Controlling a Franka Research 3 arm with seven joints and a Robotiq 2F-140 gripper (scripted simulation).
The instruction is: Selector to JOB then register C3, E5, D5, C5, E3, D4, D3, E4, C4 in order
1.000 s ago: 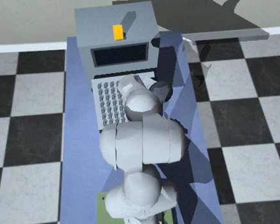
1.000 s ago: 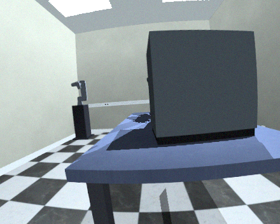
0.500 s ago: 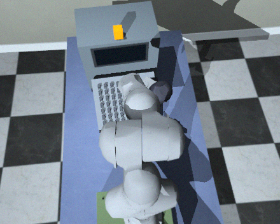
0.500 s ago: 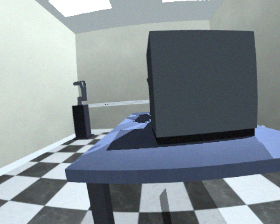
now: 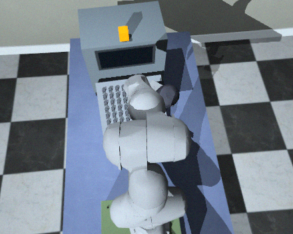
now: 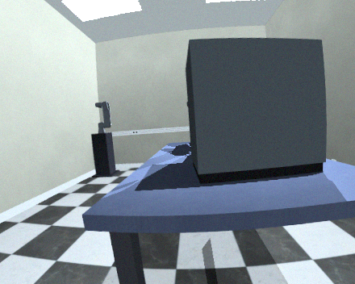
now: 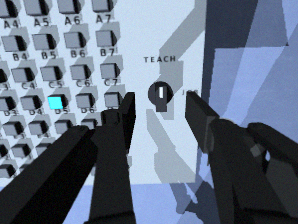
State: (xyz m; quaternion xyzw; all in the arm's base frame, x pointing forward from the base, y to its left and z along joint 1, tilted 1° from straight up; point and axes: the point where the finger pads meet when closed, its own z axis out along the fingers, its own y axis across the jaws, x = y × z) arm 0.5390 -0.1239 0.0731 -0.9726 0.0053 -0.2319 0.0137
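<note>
My hand is 5 cm above the black selector knob and 3 cm short of it. From my hand the other things lie so: sloped keypad: 11 cm to the left, 10 cm below, 5 cm ahead.
</note>
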